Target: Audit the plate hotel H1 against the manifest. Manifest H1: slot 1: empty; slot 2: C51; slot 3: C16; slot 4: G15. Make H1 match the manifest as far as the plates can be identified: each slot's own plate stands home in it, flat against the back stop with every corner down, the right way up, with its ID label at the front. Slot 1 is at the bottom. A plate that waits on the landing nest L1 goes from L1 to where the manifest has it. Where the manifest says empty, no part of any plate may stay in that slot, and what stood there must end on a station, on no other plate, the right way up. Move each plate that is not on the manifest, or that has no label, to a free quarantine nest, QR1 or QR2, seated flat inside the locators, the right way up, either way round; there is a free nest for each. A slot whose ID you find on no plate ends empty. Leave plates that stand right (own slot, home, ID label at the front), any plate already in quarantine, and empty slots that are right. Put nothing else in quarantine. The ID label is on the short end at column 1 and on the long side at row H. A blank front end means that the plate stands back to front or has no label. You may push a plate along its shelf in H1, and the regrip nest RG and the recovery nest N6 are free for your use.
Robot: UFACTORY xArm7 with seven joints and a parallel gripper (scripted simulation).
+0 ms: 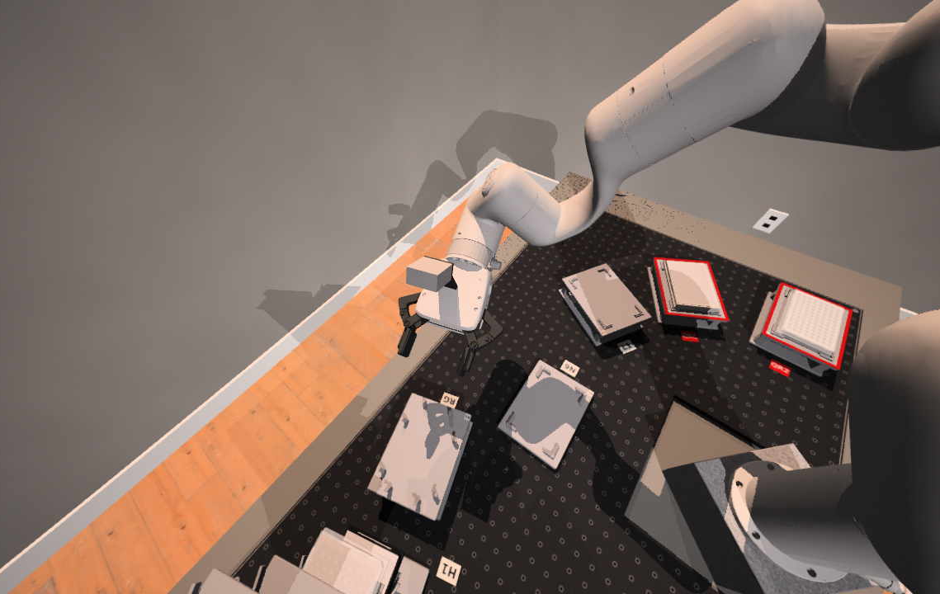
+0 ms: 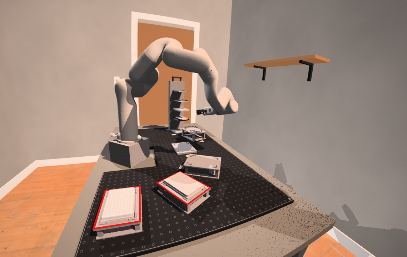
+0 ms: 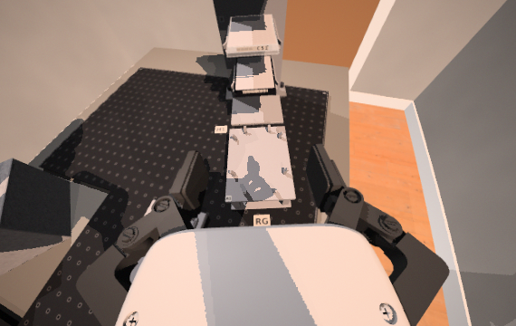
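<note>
Right now the dark plate is 28 cm to the left of my hand, 10 cm below it and 8 cm behind it. From my hand the other things lie so: regrip nest RG (16 cm below, 10 cm to the left, 3 cm behind); then RG label (22 cm below); then recovery nest N6 (21 cm below, 17 cm behind, 10 cm to the right).
</note>
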